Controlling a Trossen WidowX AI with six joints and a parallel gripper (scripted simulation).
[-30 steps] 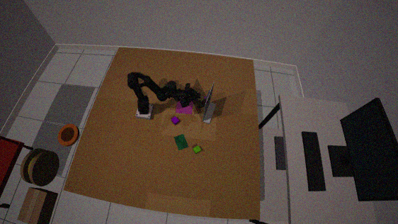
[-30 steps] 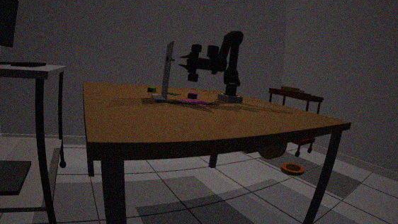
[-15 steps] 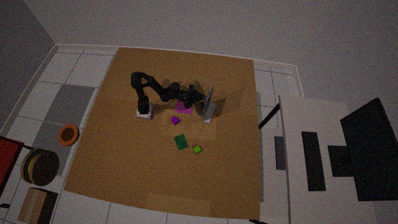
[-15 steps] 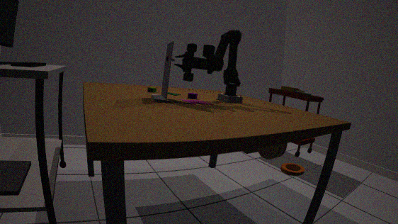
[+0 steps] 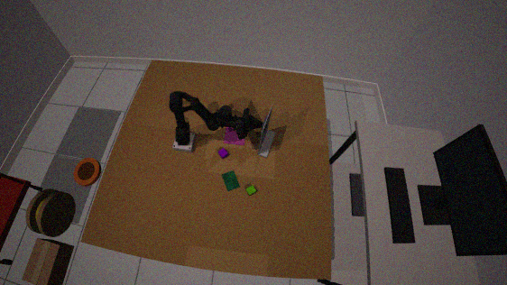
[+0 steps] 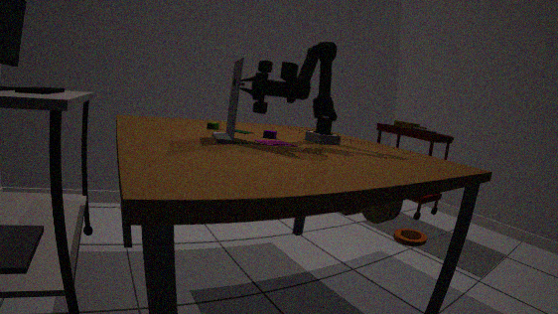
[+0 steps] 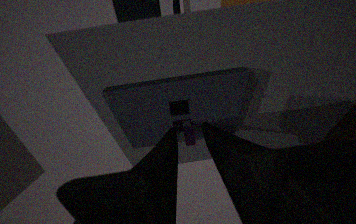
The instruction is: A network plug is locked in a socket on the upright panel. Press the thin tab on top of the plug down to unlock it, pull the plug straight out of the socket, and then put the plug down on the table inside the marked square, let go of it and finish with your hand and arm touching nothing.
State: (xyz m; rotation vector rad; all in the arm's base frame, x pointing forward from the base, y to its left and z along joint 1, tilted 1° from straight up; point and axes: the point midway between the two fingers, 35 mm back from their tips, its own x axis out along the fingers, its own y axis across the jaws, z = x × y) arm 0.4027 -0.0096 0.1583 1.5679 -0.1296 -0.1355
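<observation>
My gripper tip is 140 mm past the magenta marked square, 50 mm to the right of it and 190 mm above it. Also, from my gripper tip: grey upright panel: 20 mm ahead, 10 mm to the right, 70 mm below; grey network plug: 10 mm ahead, 10 mm above; green flat card: 180 mm behind, 230 mm to the right, 190 mm below.
</observation>
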